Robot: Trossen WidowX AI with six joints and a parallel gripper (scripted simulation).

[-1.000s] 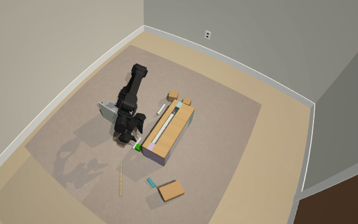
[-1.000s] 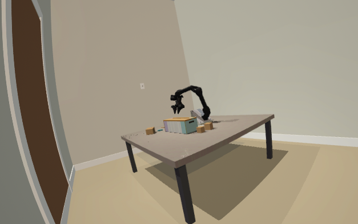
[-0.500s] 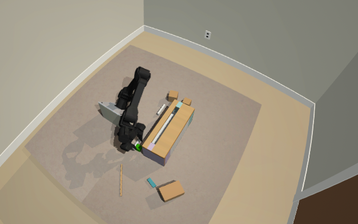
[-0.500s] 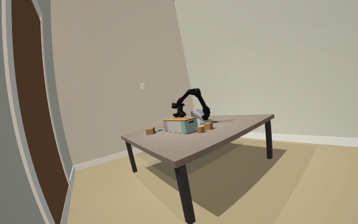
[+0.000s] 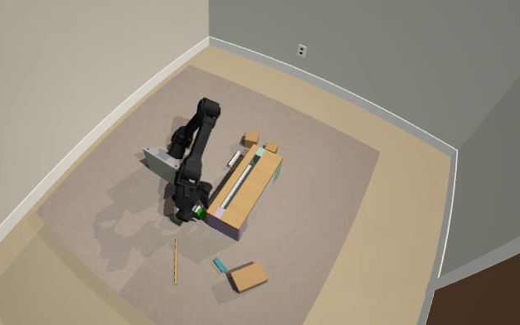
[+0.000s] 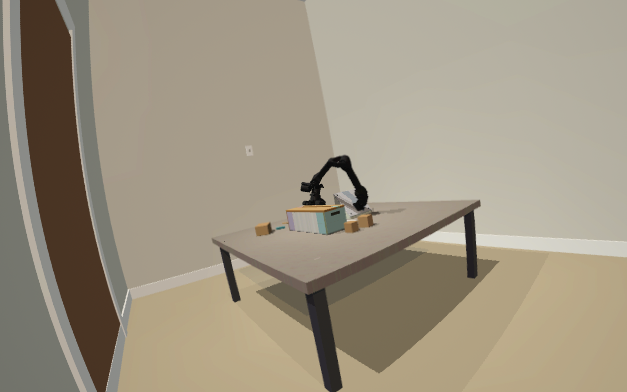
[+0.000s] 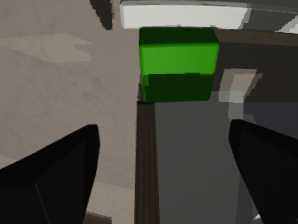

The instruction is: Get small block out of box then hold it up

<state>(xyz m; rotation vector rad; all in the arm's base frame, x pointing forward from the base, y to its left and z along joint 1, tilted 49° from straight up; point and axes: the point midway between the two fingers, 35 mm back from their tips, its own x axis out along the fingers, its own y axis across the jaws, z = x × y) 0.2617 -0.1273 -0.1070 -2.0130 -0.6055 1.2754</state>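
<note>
Right now my gripper tip is 3 cm above the green block, 2 cm past it and 1 cm to the right of it. Round my gripper tip: thin wooden stick: 22 cm to the right, 5 cm below, 1 cm ahead; long box: 18 cm to the left, 6 cm ahead, 1 cm above.
</note>
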